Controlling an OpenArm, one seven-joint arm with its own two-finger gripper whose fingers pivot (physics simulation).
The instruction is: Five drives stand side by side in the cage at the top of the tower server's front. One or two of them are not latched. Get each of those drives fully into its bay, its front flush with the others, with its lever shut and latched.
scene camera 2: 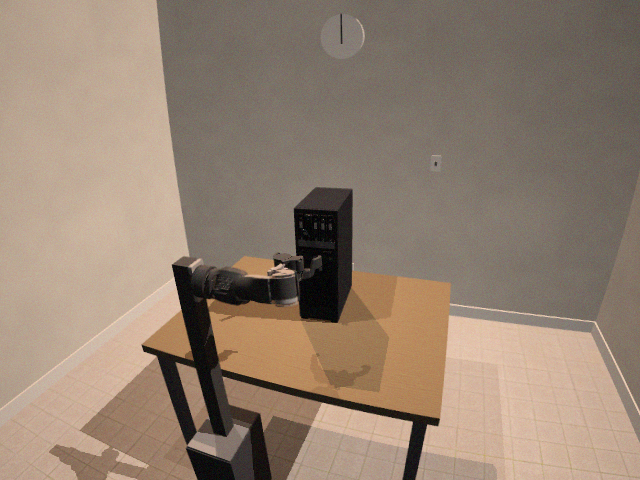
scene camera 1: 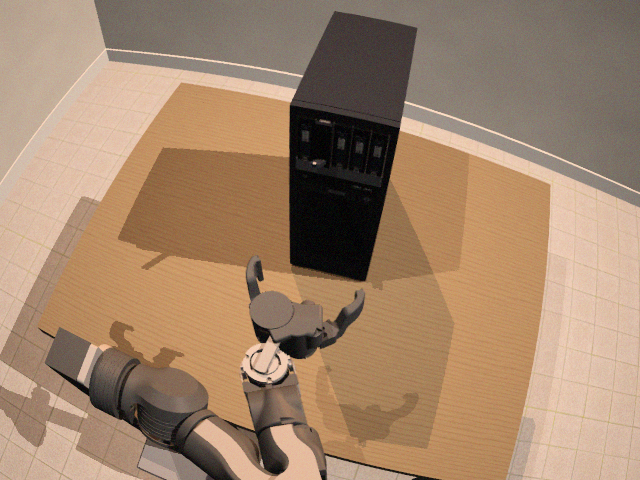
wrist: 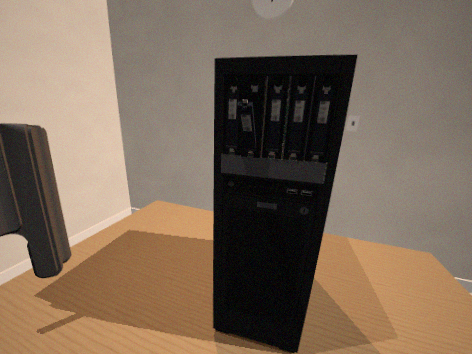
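Note:
The tower server [scene camera 1: 330,227] [scene camera 2: 318,304] [wrist: 262,260] stands upright, its front toward the arm. Five drives show side by side in its top cage. The second drive from the left [wrist: 246,140] has its lever [scene camera 1: 316,163] [wrist: 245,120] swung out, tilted away from the front; how far its body sits out is hard to tell. The first [wrist: 232,127], third [wrist: 274,132], fourth [wrist: 298,132] and fifth [wrist: 322,132] look flush with levers shut. My gripper [scene camera 1: 308,277] [scene camera 2: 299,259] is open and empty, in front of the tower and below the cage, apart from it. One finger shows at the left in the wrist view.
The tower stands on a wooden table [scene camera 1: 206,294] [scene camera 2: 413,330] [wrist: 170,215]. A plain grey panel [wrist: 272,169] crosses the tower below the cage. The arm's post [scene camera 2: 204,346] stands at the table's front left. A wall rises behind the table.

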